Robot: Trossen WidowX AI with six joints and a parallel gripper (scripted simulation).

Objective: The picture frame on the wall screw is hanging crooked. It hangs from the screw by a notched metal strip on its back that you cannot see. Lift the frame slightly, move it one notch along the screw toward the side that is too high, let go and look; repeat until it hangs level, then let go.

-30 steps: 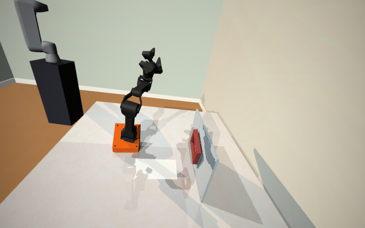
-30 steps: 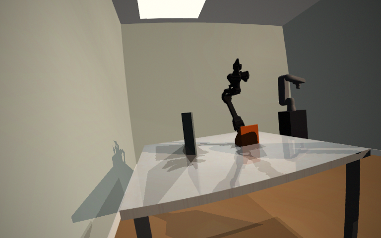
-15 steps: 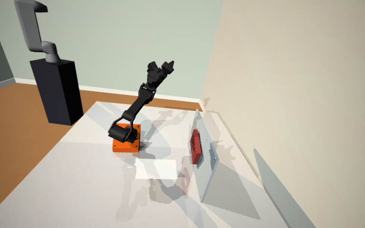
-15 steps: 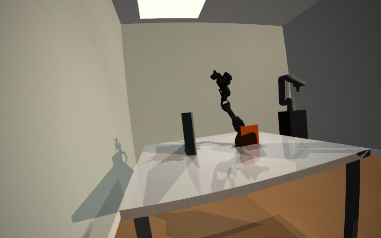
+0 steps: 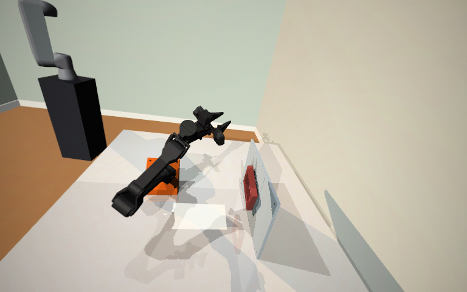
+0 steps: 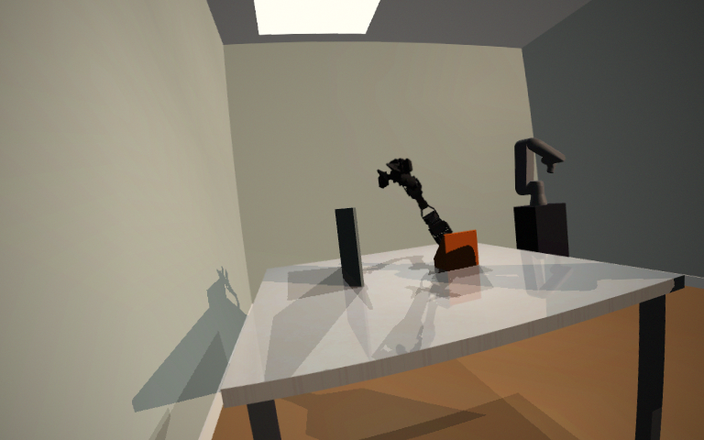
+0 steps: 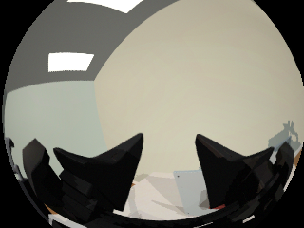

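Now: the red picture frame 310 mm below my gripper tip, 170 mm ahead of it and 70 mm to the right of it. The rest, counted from my gripper tip: grey wall panel (320 mm below, 180 mm ahead, 70 mm to the right).
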